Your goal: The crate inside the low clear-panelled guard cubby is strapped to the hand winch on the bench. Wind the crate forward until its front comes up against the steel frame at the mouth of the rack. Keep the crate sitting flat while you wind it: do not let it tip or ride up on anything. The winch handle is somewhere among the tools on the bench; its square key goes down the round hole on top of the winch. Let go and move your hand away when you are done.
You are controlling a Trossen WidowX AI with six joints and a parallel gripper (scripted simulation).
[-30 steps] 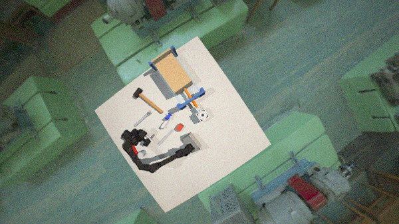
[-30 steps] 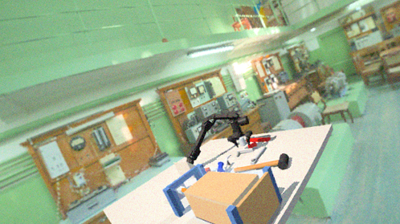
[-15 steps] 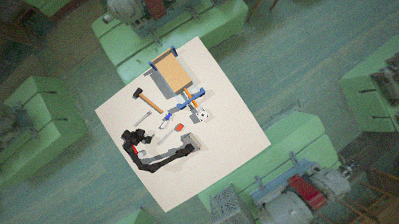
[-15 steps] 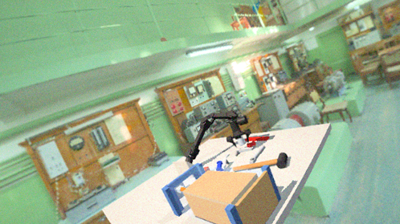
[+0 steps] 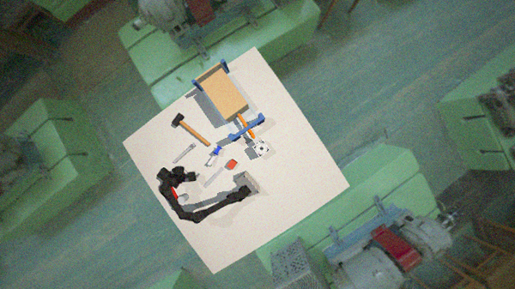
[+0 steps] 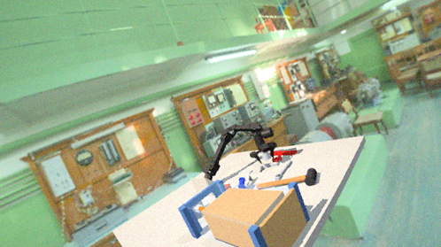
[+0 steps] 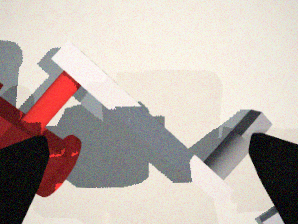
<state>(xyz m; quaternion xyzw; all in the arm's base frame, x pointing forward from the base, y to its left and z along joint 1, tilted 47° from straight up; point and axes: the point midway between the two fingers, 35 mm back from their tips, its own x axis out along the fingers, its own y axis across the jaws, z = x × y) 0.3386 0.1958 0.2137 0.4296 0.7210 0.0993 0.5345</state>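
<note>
The red knob is 3 cm ahead of my gripper tip, 5 cm to the left of it and 3 cm below it. Round my gripper tip: blue knob 29 cm to the right; red bar 20 cm to the left, 4 cm below; blue-handled tool 1 cm behind, 24 cm to the right, 1 cm below.
</note>
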